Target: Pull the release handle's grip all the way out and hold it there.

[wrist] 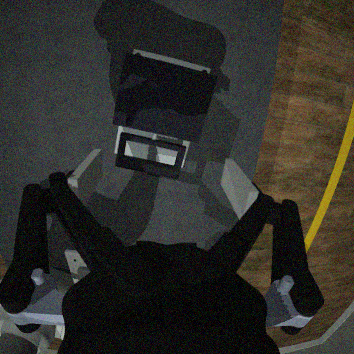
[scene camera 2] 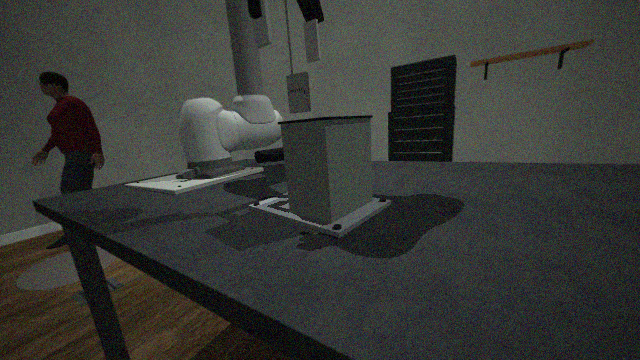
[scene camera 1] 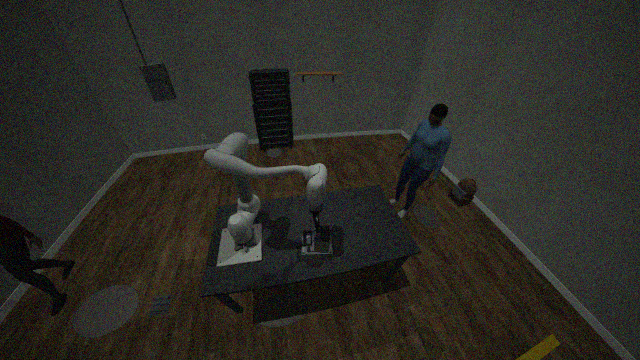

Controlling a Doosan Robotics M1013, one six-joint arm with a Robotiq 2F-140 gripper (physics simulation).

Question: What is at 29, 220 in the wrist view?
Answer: My gripper.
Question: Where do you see a pale base plate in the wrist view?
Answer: At 132, 148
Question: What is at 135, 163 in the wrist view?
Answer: A release handle grip.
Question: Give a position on a pale base plate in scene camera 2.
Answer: At 278, 206
